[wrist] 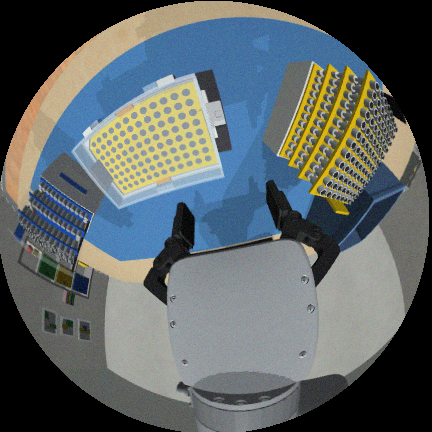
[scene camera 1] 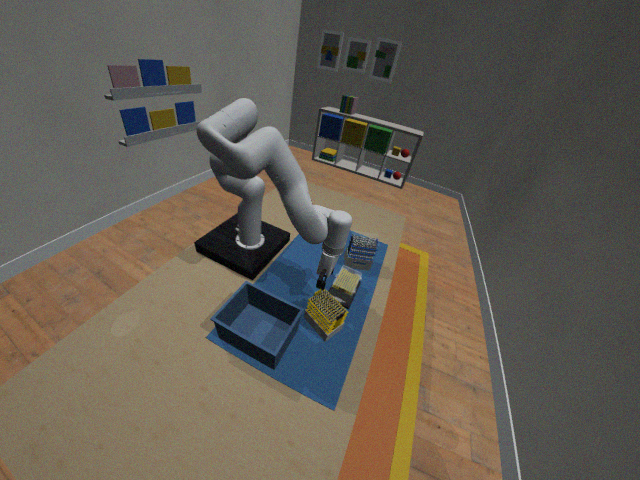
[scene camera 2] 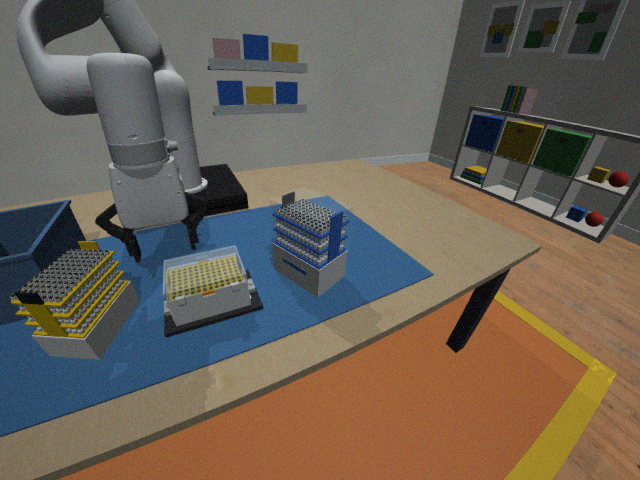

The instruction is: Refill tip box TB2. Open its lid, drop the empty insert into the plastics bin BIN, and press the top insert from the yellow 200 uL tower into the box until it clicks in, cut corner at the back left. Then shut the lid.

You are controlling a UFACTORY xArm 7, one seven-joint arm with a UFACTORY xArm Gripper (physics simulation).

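Note:
Tip box TB2 (scene camera 1: 345, 285) (scene camera 2: 209, 305) (wrist: 205, 174) stands on a dark base plate (scene camera 2: 170, 328) (wrist: 222, 142). Its clear lid is shut over a yellow insert (scene camera 2: 204, 277) (wrist: 155, 135) with empty-looking holes. The yellow tower (scene camera 1: 325, 312) (scene camera 2: 72, 294) (wrist: 345, 135) stands beside it on a pale block, with several stacked inserts full of tips. The open bin BIN (scene camera 1: 245, 345) (scene camera 2: 56, 235) (wrist: 382, 215) is beyond the tower; its floor shows bare in scene camera 1. My gripper (scene camera 1: 321, 283) (scene camera 2: 164, 253) (wrist: 226, 199) is open and empty, above the mat, behind the box on the robot's side.
A blue tower (scene camera 1: 361, 253) (scene camera 2: 310, 238) (wrist: 55, 215) stands on the box's other side. The blue mat (scene camera 1: 320, 374) (scene camera 2: 385, 273) (wrist: 240, 42) lies under the objects. The robot's black base (scene camera 1: 232, 255) (scene camera 2: 224, 186) is behind. The table's front edge (scene camera 2: 330, 351) runs near the box.

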